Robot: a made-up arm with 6 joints. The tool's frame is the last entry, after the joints.
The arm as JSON. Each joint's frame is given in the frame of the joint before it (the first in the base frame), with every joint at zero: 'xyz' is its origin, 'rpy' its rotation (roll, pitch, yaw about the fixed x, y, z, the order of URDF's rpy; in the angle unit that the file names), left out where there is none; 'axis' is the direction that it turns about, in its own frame. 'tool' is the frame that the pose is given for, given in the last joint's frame.
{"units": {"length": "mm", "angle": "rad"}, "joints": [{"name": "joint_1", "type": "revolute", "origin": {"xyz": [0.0, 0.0, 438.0]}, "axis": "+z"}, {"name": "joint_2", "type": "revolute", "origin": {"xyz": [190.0, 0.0, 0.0], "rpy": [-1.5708, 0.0, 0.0]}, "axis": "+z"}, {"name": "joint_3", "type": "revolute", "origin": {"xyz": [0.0, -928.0, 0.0], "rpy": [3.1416, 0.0, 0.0]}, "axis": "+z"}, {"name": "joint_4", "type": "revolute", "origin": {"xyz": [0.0, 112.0, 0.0], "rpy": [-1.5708, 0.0, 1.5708]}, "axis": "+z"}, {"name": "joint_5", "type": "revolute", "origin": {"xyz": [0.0, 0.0, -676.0], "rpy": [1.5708, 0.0, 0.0]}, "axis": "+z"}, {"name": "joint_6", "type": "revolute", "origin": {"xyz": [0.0, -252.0, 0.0], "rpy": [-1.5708, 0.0, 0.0]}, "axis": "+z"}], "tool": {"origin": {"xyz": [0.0, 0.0, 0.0], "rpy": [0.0, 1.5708, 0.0]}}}
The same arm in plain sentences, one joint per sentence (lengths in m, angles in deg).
The arm has six revolute joints in a row. What follows holds with every joint at zero, and every direction is one of the base frame's.
The first joint is mounted 0.4380 m along +z from the base frame's origin and rotates about +z.
The second joint is mounted 0.1900 m along +x from the first joint and rotates about +y.
The third joint is mounted 0.9280 m along +z from the second joint and rotates about -y.
The fourth joint is mounted 0.1120 m along +z from the third joint and rotates about -x.
The fifth joint is mounted 0.6760 m along +x from the fourth joint and rotates about -y.
The sixth joint is mounted 0.2520 m along +x from the fifth joint and rotates about -x.
The tool frame, which is the frame that the pose is given for, is mounted at the same point as the sixth joint; its axes are the base frame's turned by roll 0.00, pitch 0.00 and yaw 0.00 deg (as in URDF: about the fixed x, then y, then z).

